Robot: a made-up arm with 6 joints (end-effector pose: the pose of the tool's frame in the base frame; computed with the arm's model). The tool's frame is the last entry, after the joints.
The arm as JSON. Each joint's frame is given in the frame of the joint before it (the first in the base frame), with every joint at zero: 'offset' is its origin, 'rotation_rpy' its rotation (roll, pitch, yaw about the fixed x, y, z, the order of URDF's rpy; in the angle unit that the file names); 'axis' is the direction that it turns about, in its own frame. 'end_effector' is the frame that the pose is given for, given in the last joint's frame.
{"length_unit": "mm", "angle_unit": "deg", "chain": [
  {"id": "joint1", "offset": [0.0, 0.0, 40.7], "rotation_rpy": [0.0, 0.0, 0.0], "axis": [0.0, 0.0, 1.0]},
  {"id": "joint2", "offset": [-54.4, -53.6, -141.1], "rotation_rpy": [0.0, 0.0, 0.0], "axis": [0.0, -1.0, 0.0]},
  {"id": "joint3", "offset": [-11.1, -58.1, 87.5], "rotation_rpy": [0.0, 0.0, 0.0], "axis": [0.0, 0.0, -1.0]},
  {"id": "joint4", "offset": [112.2, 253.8, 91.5], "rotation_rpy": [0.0, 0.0, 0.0], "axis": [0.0, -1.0, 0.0]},
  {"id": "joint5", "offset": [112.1, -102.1, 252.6], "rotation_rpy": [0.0, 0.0, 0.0], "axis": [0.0, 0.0, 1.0]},
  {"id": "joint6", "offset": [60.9, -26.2, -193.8], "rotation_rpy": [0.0, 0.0, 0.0], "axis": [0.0, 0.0, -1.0]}
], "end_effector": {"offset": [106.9, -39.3, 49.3], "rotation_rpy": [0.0, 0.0, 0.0]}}
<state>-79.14 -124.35 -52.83 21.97 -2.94 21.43</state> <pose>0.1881 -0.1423 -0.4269 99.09 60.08 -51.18</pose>
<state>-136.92 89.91 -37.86 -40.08 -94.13 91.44</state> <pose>0.3107 0.1503 -0.0676 12.90 60.22 50.45</pose>
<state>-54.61 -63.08 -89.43 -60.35 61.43 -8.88</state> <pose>0.0815 0.2558 0.1682 88.34 43.10 116.63</pose>
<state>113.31 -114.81 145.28 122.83 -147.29 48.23</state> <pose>0.2868 0.1138 -0.1974 104.54 -46.89 20.68</pose>
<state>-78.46 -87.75 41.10 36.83 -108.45 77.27</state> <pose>0.0289 -0.1925 -0.1944 65.20 1.48 66.42</pose>
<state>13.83 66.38 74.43 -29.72 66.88 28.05</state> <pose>0.0510 -0.4332 0.2499 46.34 -41.16 -3.26</pose>
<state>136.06 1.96 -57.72 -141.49 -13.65 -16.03</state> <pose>0.1747 -0.0298 -0.1795 164.89 17.30 -59.36</pose>
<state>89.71 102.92 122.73 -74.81 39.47 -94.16</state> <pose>0.4703 -0.1550 -0.0363 -126.41 71.56 -71.95</pose>
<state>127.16 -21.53 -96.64 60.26 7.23 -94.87</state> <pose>0.1172 -0.1092 0.3695 -65.15 13.54 -41.56</pose>
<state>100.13 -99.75 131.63 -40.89 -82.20 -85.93</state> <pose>0.3759 0.1727 0.0686 -74.53 -9.79 -48.47</pose>
